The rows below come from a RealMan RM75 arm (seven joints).
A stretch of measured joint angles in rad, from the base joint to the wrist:
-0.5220, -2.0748, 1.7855, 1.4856, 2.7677, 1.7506, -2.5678
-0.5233, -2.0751, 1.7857, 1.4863, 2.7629, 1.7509, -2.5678
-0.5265, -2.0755, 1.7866, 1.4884, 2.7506, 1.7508, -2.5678
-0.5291, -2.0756, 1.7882, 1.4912, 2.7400, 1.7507, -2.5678
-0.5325, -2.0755, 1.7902, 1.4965, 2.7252, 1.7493, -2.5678
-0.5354, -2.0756, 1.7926, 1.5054, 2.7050, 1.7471, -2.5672
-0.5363, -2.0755, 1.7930, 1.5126, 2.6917, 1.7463, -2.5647
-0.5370, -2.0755, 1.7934, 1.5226, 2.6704, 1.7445, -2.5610
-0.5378, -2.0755, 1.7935, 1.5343, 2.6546, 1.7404, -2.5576
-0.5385, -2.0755, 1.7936, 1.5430, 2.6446, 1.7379, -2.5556
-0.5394, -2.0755, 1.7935, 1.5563, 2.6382, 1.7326, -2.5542
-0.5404, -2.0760, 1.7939, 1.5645, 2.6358, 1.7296, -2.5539
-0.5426, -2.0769, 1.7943, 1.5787, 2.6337, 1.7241, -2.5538
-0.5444, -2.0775, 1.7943, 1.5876, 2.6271, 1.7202, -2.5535
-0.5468, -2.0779, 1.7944, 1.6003, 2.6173, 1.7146, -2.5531
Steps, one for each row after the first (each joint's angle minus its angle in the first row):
-0.0013, -0.0003, 0.0002, 0.0007, -0.0048, 0.0003, 0.0000
-0.0045, -0.0007, 0.0011, 0.0028, -0.0171, 0.0002, 0.0000
-0.0071, -0.0008, 0.0027, 0.0056, -0.0277, 0.0001, 0.0000
-0.0105, -0.0007, 0.0047, 0.0109, -0.0425, -0.0013, 0.0000
-0.0134, -0.0008, 0.0071, 0.0198, -0.0627, -0.0035, 0.0006
-0.0143, -0.0007, 0.0075, 0.0270, -0.0760, -0.0043, 0.0031
-0.0150, -0.0007, 0.0079, 0.0370, -0.0973, -0.0061, 0.0068
-0.0158, -0.0007, 0.0080, 0.0487, -0.1131, -0.0102, 0.0102
-0.0165, -0.0007, 0.0081, 0.0574, -0.1231, -0.0127, 0.0122
-0.0174, -0.0007, 0.0080, 0.0707, -0.1295, -0.0180, 0.0136
-0.0184, -0.0012, 0.0084, 0.0789, -0.1319, -0.0210, 0.0139
-0.0206, -0.0021, 0.0088, 0.0931, -0.1340, -0.0265, 0.0140
-0.0224, -0.0027, 0.0088, 0.1020, -0.1406, -0.0304, 0.0143
-0.0248, -0.0031, 0.0089, 0.1147, -0.1504, -0.0360, 0.0147

